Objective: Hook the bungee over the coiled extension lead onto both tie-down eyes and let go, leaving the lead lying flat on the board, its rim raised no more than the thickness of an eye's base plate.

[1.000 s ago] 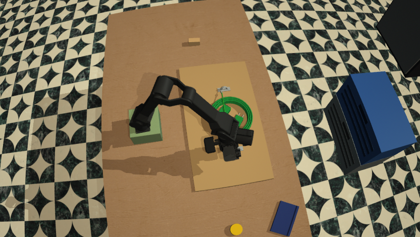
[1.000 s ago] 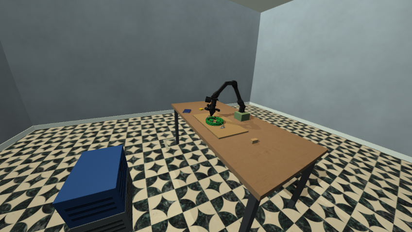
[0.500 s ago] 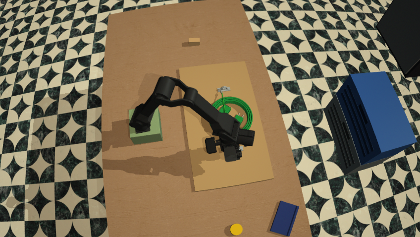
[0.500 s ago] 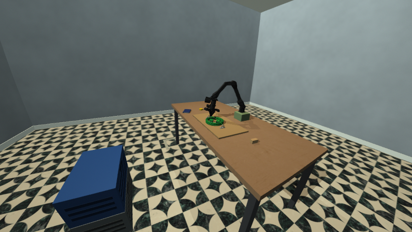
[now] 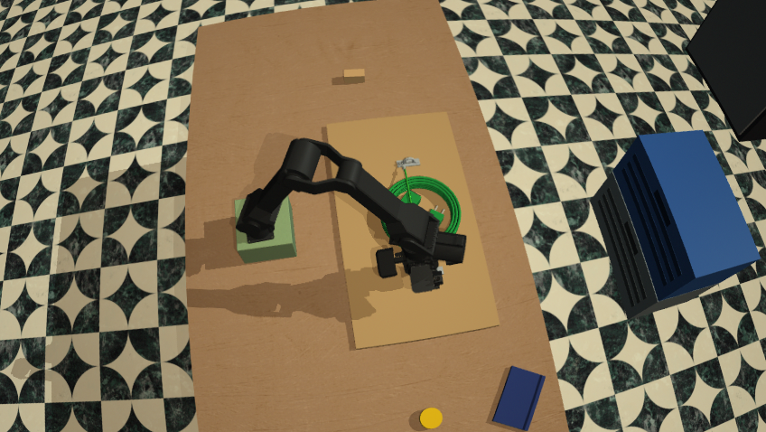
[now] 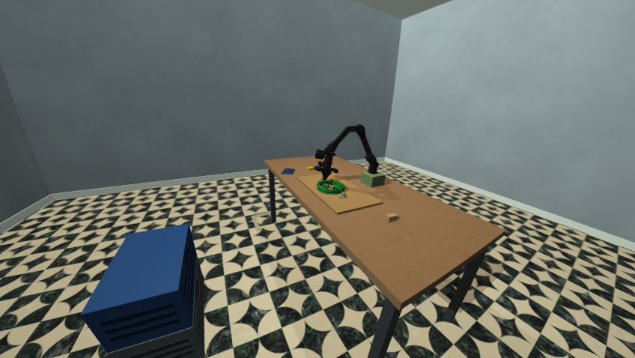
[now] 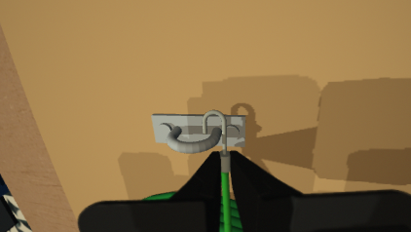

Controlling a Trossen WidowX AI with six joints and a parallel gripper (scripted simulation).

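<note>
Now: the board 14 cm to the left of my hand and 5 cm below it. The rest, counted from my hand: small wooden block: 62 cm to the left, 4 cm below, 4 cm behind; then yellow disc: 36 cm to the right, 6 cm behind, 5 cm below.
</note>
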